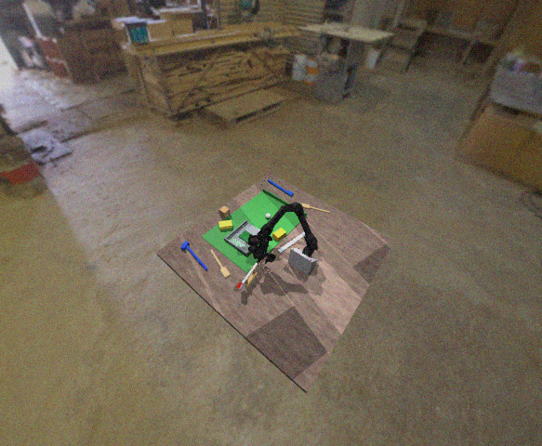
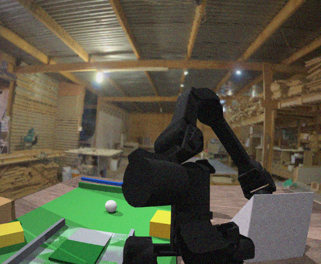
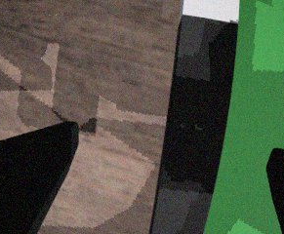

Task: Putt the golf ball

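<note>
The red putter lies 10 mm behind my gripper tip, 110 mm to the left of it and 30 mm above it. The rest, counted from my gripper tip: white golf ball (190 mm ahead, 410 mm to the right, 10 mm below); then green mat (220 mm ahead, 290 mm to the right, 30 mm below); then white bar (100 mm behind, 310 mm to the right, 30 mm below).
</note>
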